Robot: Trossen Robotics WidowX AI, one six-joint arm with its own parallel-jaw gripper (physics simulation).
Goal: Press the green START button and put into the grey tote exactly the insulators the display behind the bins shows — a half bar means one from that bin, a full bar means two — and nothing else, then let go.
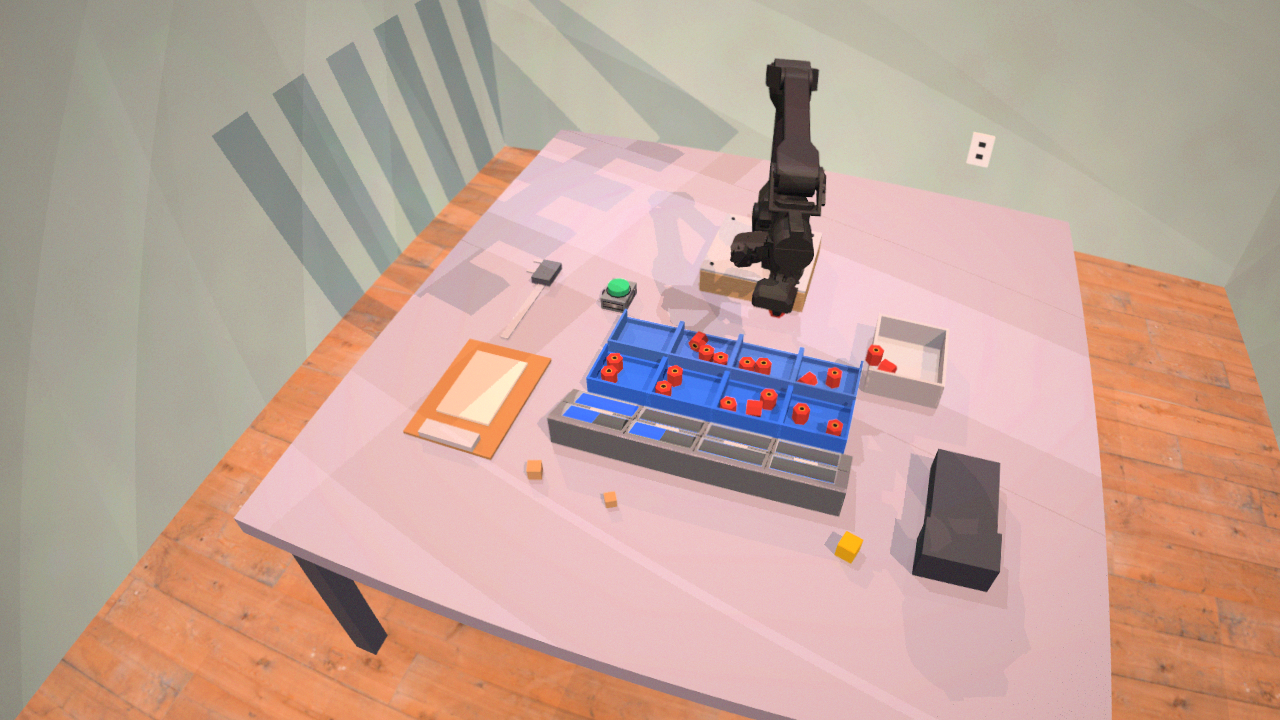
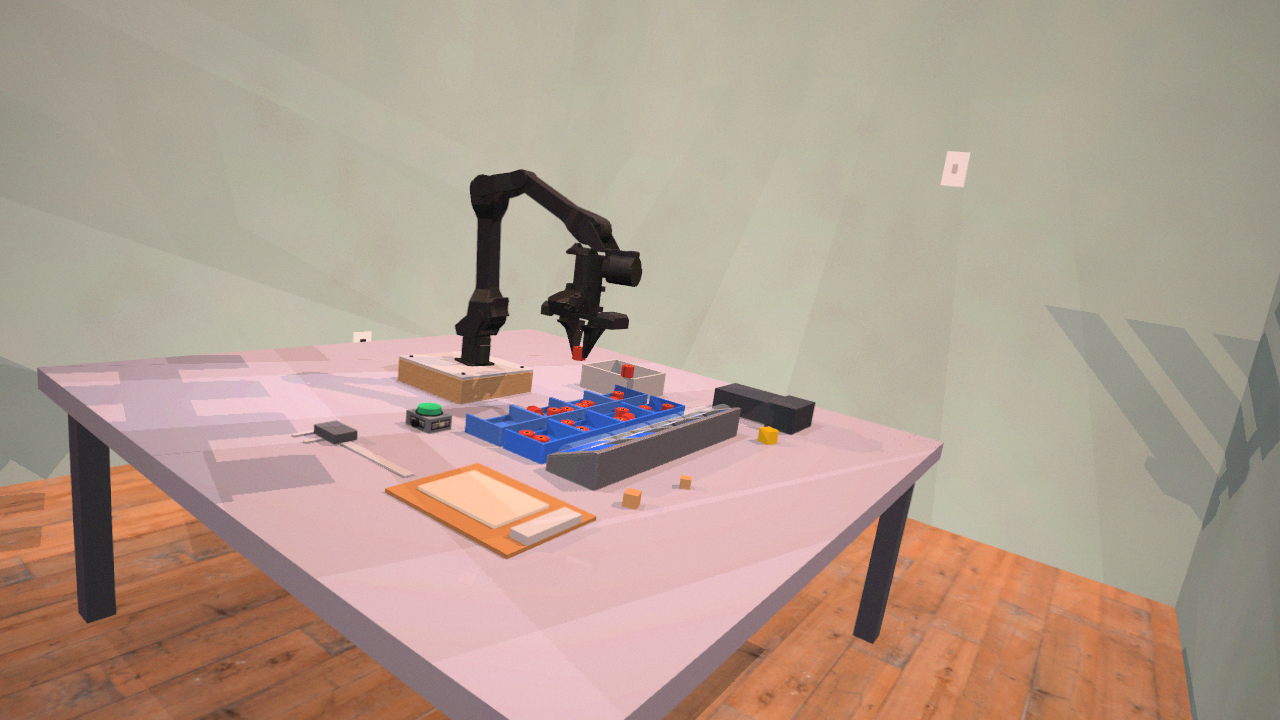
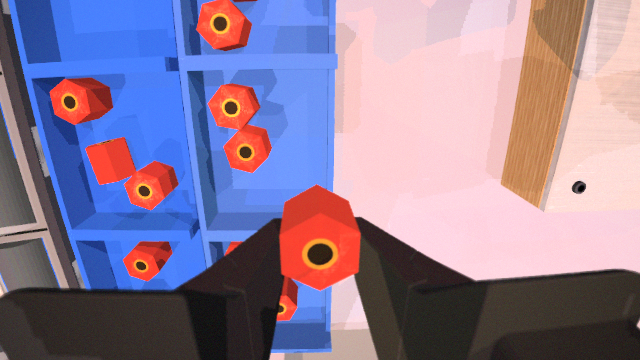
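My gripper (image 1: 775, 311) (image 2: 578, 352) (image 3: 317, 229) is shut on a red hexagonal insulator, held upright in the air near the back edge of the blue bins (image 1: 739, 338) (image 2: 487, 435) (image 3: 260, 62). Several red insulators lie or stand in the bins; none shows in the back-left bin. The grey tote (image 1: 905, 394) (image 2: 646, 382), right of the bins, holds an upright insulator (image 1: 875, 354) (image 2: 627, 370) and a tipped insulator (image 1: 887, 367). The display (image 1: 689, 462) (image 2: 666, 450) shows a full back bar and half front bar at far left, and a half front bar second from left. The START button (image 1: 618, 287) (image 2: 429, 409) is green.
The wooden robot base (image 1: 726, 283) (image 2: 429, 383) (image 3: 530, 125) is behind the bins. A black block (image 1: 959, 519) (image 2: 760, 407) stands at the right. A yellow cube (image 1: 848, 546) and two small orange cubes lie in front of the display. An orange clipboard (image 1: 420, 420) lies at the left.
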